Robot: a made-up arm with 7 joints.
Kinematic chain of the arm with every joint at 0, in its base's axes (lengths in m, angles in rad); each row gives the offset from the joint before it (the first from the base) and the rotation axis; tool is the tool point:
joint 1: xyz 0 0 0 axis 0 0.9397 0.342
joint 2: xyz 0 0 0 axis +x
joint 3: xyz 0 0 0 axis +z
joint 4: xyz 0.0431 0 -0.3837 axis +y
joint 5: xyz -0.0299 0 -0.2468 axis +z
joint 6: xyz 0 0 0 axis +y
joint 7: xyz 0 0 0 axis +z
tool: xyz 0 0 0
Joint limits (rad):
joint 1: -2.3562..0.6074
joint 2: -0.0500..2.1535
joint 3: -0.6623..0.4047
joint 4: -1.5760..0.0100
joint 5: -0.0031..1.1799
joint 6: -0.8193..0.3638
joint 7: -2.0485..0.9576
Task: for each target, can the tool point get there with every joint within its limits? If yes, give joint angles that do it. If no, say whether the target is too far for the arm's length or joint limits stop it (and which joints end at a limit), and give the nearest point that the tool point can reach.
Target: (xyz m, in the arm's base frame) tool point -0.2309 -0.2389 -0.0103
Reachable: no: joint limits stop it (at a limit: joint 1, joint 2, joint 3, joint 4) | nearest point 0.0579 -0.4354 0.2474 | short by 0.434 m
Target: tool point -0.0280 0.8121 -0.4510
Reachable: no: too far | nearest point -0.0191 0.5546 -0.3080 | short by 0.295 m
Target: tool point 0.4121 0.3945 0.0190
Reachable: yes | joints -0.6715 1.2970 -0.2456 -1.1612 0.3012 -0.3152 -1.0584
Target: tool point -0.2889 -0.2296 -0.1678
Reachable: no: joint limits stop it (at a limit: joint 1, joint 2, joint 3, joint 4) | nearest point -0.3230 -0.0718 -0.5364 | short by 0.402 m
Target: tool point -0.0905 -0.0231 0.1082
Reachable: no: joint limits stop it (at a limit: joint 2, joint 3, joint 4) | nearest point -0.2148 0.2631 0.3725 | short by 0.409 m
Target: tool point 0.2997 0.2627 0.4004
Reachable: yes | joints -1.6520 1.2799 -0.1108 -1.2042 0.3142 -0.2369 -0.5812
